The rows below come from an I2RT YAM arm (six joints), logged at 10 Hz.
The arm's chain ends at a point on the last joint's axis. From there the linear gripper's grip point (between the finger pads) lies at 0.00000 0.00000 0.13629 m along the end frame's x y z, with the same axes.
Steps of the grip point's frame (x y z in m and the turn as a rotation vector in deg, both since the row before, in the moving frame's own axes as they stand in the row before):
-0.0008 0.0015 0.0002 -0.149 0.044 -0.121
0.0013 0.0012 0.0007 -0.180 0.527 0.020
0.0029 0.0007 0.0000 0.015 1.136 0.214
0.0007 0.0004 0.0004 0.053 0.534 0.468
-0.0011 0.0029 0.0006 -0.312 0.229 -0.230
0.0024 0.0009 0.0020 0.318 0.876 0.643
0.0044 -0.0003 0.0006 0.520 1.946 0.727
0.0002 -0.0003 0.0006 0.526 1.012 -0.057
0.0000 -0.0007 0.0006 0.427 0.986 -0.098
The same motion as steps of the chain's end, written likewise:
-0.0009 0.0011 0.0002 -0.149 0.044 -0.121
0.0000 0.0008 0.0007 -0.180 0.527 0.020
0.0002 0.0007 0.0000 0.015 1.136 0.214
-0.0006 0.0005 0.0004 0.053 0.534 0.468
-0.0016 0.0022 0.0006 -0.312 0.229 -0.230
0.0003 0.0016 0.0020 0.318 0.876 0.643
-0.0002 0.0009 0.0007 0.520 1.946 0.727
-0.0022 0.0010 0.0006 0.526 1.012 -0.057
-0.0023 0.0003 0.0006 0.427 0.986 -0.098

